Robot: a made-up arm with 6 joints. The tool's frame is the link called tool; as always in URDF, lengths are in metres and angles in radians. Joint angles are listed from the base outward. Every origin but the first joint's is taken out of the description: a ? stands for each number. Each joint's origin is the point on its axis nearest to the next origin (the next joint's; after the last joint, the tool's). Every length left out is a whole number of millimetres.
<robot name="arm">
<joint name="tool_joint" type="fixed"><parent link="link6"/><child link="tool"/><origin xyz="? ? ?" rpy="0 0 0"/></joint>
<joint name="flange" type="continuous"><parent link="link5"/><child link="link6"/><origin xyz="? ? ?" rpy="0 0 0"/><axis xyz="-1 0 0"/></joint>
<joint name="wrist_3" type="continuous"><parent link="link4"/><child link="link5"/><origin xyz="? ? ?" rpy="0 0 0"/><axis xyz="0 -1 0"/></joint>
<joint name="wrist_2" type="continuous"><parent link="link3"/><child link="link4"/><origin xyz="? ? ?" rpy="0 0 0"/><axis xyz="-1 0 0"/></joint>
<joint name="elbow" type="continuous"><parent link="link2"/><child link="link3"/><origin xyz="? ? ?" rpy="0 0 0"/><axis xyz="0 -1 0"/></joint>
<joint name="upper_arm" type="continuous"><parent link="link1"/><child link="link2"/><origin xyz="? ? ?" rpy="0 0 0"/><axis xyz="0 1 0"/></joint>
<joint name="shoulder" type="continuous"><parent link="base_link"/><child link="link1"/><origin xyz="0 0 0.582" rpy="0 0 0"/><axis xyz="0 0 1"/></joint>
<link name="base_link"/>
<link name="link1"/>
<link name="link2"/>
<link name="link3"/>
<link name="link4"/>
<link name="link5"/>
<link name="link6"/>
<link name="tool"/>
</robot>
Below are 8 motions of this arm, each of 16 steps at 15 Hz.
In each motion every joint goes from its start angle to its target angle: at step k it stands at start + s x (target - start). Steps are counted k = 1, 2, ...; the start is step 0. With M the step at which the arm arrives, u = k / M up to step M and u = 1 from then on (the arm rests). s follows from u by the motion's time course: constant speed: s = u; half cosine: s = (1 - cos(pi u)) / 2; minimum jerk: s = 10 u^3 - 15 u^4 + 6 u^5.
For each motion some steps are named. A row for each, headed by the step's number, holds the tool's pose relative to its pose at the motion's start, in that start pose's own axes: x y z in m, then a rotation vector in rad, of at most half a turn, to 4 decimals.
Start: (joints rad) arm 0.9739 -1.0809 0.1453 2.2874 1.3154 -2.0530
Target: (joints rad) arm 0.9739 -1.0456 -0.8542 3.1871 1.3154 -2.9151
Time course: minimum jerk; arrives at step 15
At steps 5, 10, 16:
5: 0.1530 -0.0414 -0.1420 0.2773 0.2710 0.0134
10: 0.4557 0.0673 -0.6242 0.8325 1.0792 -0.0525
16: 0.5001 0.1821 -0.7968 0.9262 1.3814 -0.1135

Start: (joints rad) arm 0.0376 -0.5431 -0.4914 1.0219 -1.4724 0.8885
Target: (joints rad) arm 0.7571 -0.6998 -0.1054 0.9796 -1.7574 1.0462
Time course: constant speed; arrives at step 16
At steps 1, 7, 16:
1: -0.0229 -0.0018 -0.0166 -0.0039 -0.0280 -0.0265
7: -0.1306 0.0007 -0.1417 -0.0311 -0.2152 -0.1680
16: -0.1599 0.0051 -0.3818 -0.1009 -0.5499 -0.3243

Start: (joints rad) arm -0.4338 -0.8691 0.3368 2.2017 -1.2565 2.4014
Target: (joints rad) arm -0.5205 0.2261 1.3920 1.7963 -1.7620 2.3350
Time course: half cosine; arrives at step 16
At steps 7, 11, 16:
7: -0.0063 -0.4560 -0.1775 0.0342 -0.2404 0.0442
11: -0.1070 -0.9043 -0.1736 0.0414 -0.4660 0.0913
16: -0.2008 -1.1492 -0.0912 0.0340 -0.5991 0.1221

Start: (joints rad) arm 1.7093 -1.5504 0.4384 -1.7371 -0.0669 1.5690
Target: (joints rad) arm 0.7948 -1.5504 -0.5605 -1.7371 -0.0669 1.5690
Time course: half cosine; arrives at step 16
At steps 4, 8, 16:
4: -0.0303 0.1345 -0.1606 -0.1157 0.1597 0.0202
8: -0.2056 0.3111 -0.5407 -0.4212 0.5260 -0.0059
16: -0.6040 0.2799 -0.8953 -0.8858 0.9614 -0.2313

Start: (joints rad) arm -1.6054 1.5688 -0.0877 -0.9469 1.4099 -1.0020
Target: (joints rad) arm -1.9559 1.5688 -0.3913 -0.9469 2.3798 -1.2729
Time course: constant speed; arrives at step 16
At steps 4, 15, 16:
4: 0.0124 -0.0445 0.0956 0.0157 -0.1732 0.1173
15: -0.0158 -0.1437 0.3464 -0.0322 -0.5196 0.4968
16: -0.0223 -0.1506 0.3678 -0.0422 -0.5402 0.5342

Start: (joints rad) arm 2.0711 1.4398 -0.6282 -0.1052 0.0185 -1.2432
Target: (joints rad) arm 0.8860 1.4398 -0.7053 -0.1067 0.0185 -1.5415
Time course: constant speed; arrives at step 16
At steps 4, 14, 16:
4: 0.0354 -0.1246 0.1623 0.3364 0.1405 0.0063
14: 0.2051 -0.5489 0.3439 1.1601 0.5242 -0.0169
16: 0.2456 -0.6374 0.3366 1.3207 0.6079 -0.0281

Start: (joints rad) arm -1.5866 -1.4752 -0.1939 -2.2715 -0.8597 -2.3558
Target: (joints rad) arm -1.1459 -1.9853 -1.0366 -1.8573 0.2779 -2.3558
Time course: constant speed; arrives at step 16
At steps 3, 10, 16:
3: -0.1536 -0.0006 0.0268 0.0452 0.1299 0.1967
10: -0.5122 0.0449 0.1310 0.1112 0.3694 0.6635
16: -0.7995 0.1264 0.2721 0.1024 0.5100 1.0552

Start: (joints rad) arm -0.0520 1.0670 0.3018 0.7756 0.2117 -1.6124
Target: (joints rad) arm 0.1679 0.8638 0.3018 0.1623 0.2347 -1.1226
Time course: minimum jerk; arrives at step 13
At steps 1, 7, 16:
1: -0.0006 0.0015 -0.0004 -0.0002 -0.0005 0.0011
7: -0.0931 0.2031 -0.0713 -0.0145 -0.0607 0.1576
16: -0.1762 0.3407 -0.1434 -0.0099 -0.0981 0.2668

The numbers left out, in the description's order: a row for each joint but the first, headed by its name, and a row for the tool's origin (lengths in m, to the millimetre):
tool: 0 0 0
flange: 0 0 0
wrist_3: 0 -0.169 0
wrist_2: 0.857 0 0
elbow: 0 0 1.11
upper_arm: 0 0 0

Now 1 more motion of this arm.
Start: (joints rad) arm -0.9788 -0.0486 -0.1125 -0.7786 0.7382 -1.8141
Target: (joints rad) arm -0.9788 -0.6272 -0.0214 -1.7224 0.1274 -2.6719
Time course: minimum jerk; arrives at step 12
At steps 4, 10, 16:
4: -0.0652 0.0883 -0.0964 0.4020 -0.0492 -0.0230
10: -0.4093 0.4125 -0.3986 1.8824 -0.0402 -0.4040
16: -0.4300 0.4283 -0.4101 1.9480 -0.0366 -0.4392

